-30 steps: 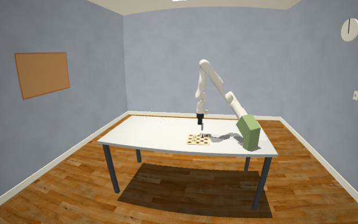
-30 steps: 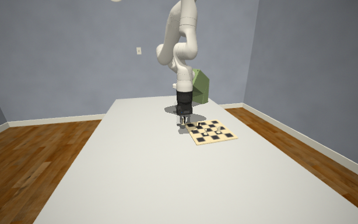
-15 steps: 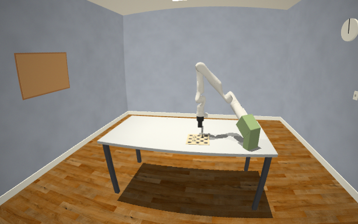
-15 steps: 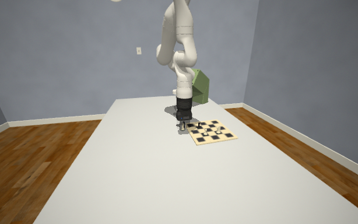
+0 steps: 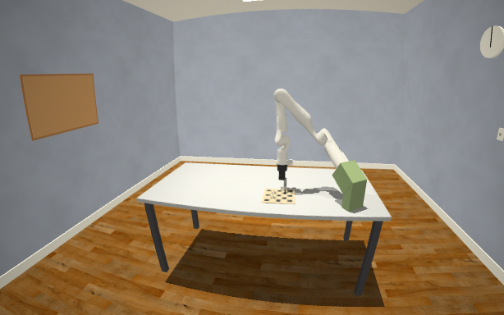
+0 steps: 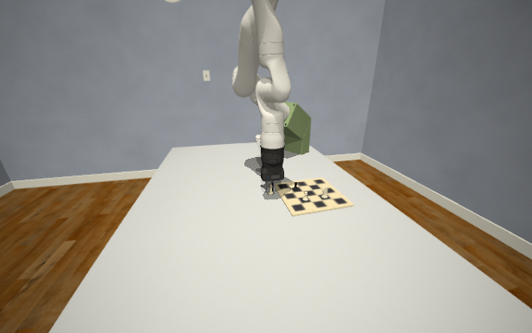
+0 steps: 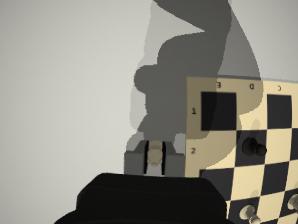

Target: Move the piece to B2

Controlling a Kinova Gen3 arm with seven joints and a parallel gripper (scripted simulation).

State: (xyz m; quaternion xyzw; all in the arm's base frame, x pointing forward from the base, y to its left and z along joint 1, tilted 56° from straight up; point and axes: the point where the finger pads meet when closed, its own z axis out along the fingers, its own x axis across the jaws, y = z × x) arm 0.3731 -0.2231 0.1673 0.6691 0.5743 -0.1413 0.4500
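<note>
My hand is 10 mm above the pale piece. Round my hand: small chessboard 80 mm ahead, 120 mm to the left, 30 mm below; then black piece 30 mm ahead, 90 mm to the left, 10 mm below.
</note>
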